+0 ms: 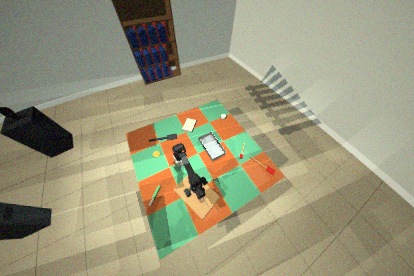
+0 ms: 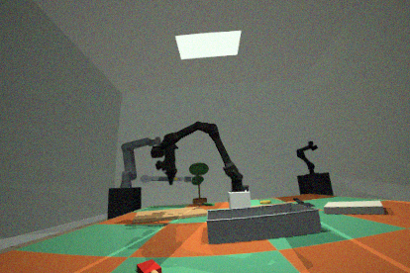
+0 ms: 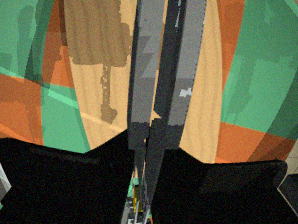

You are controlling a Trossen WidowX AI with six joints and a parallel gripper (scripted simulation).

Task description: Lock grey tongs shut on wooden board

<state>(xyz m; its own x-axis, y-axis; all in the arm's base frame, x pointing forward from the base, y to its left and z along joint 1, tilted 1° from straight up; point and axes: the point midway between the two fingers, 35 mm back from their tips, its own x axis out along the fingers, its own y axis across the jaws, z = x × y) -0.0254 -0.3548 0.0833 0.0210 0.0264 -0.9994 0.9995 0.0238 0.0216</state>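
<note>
Right now the wooden board is 150 mm below my gripper tip and 10 mm behind it. Round my gripper tip: grey roasting tin 390 mm ahead, 320 mm to the left, 130 mm below; brush 630 mm ahead, 150 mm below, 70 mm to the left; green-handled tool 340 mm behind, 190 mm to the left, 150 mm below.
</note>
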